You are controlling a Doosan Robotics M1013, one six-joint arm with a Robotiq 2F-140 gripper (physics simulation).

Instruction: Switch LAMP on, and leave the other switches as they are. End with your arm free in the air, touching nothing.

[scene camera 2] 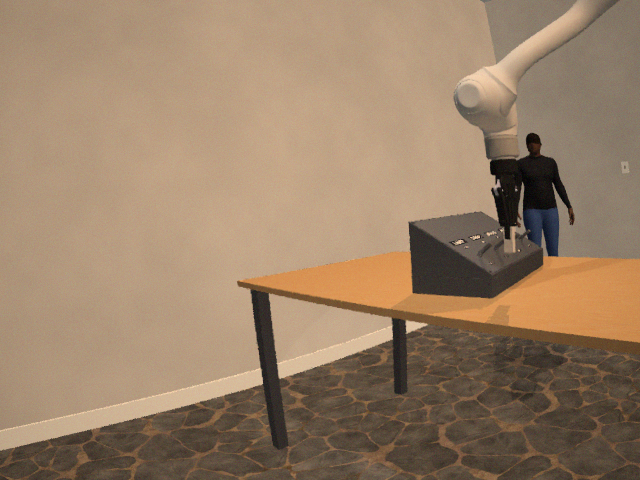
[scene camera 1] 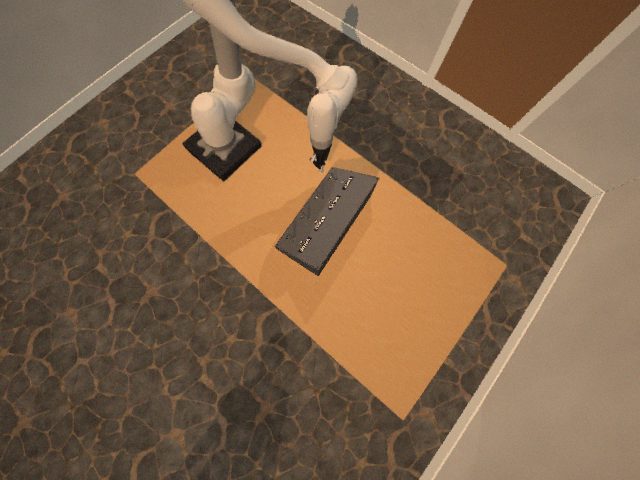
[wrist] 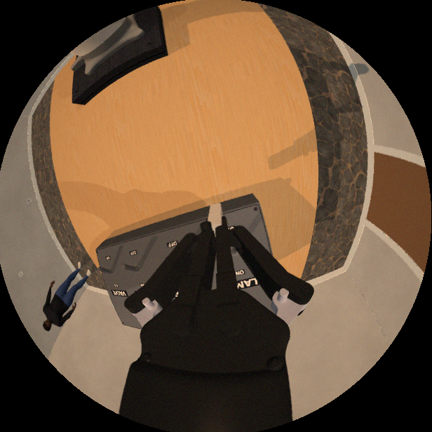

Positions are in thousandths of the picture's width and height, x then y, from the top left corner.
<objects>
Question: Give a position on a dark grey switch box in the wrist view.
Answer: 334, 573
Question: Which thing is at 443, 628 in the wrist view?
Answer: The gripper.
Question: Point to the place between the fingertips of the gripper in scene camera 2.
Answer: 796, 526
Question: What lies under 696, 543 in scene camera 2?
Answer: A dark grey switch box.
</objects>
